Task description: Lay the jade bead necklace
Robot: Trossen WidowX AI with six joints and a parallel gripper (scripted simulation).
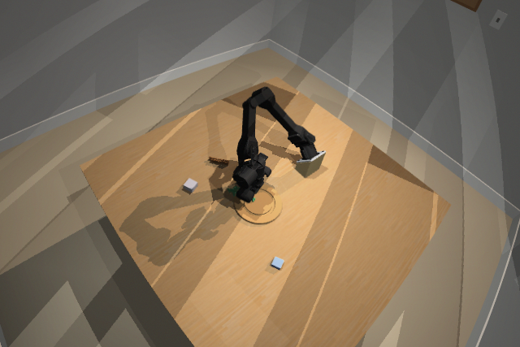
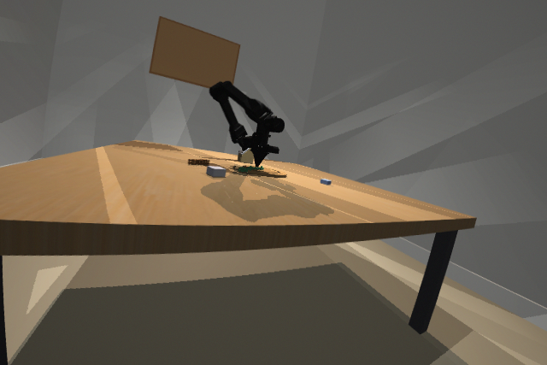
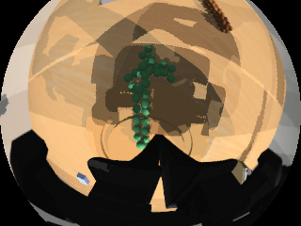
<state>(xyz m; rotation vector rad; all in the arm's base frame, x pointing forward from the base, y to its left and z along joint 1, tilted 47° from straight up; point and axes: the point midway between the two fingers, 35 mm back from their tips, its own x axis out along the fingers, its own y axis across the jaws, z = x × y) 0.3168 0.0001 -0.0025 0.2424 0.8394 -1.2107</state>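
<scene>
The round wooden bead board is 40 mm to the left of my gripper tip and 10 mm below it. From my gripper tip the other things lie so: blue block: 90 mm ahead, 300 mm to the left, 10 mm below; then pale grey block: 200 mm ahead, 170 mm to the right, 10 mm below.
</scene>
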